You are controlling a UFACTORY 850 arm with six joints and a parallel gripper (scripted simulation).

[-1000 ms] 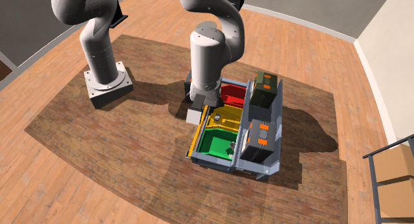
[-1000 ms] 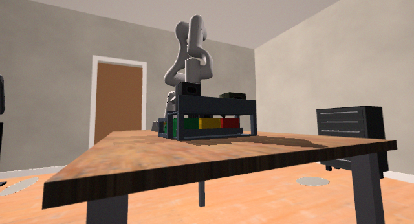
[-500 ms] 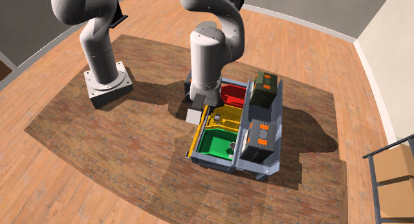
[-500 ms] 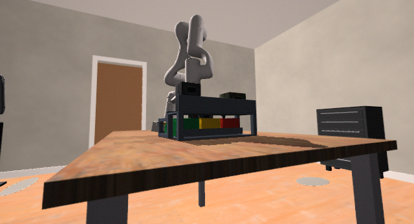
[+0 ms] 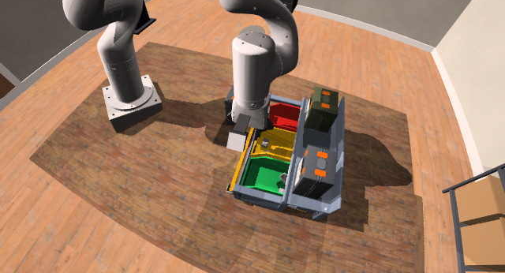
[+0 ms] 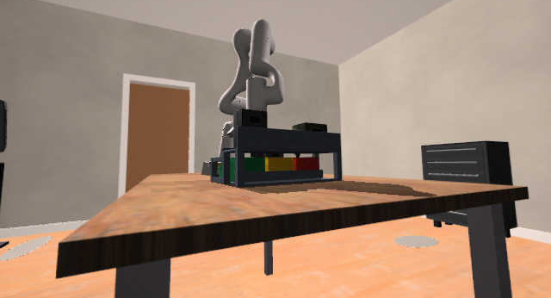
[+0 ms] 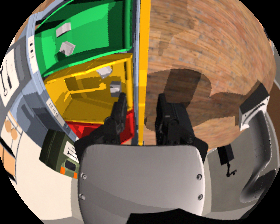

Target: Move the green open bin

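Right now my hand is 4 cm above the yellow bar. From my hand the other things lie so: red bin 12 cm to the left, 10 cm ahead, 5 cm below; then yellow bin 10 cm ahead, 5 cm below; then green bin 11 cm to the right, 11 cm ahead, 5 cm below.
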